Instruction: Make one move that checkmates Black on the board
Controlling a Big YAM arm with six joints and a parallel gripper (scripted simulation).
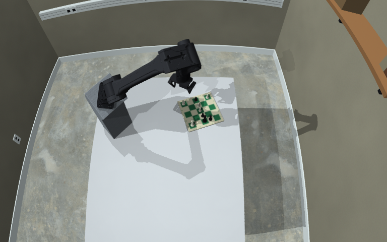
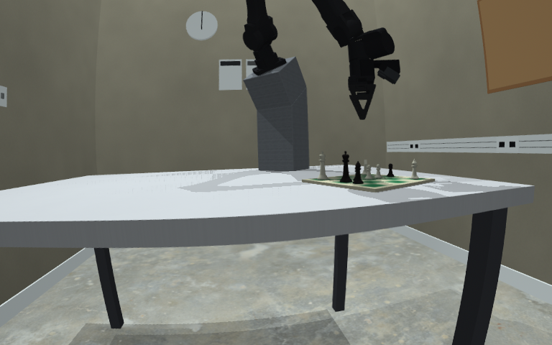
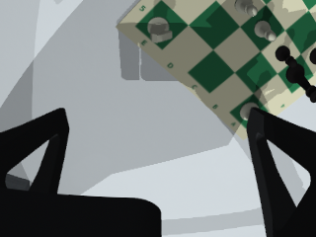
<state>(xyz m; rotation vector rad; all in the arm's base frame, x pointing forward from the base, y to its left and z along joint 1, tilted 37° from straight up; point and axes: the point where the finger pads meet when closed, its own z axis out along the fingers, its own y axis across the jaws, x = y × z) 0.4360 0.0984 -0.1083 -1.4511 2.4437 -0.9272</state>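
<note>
Now: hand 140 mm above the white chess piece. The rest, counted from my hand: black king: 130 mm to the right, 130 mm below, 110 mm ahead; then black bishop: 150 mm ahead, 140 mm below, 120 mm to the right; then green-and-cream chessboard: 160 mm below, 100 mm ahead, 60 mm to the right.
</note>
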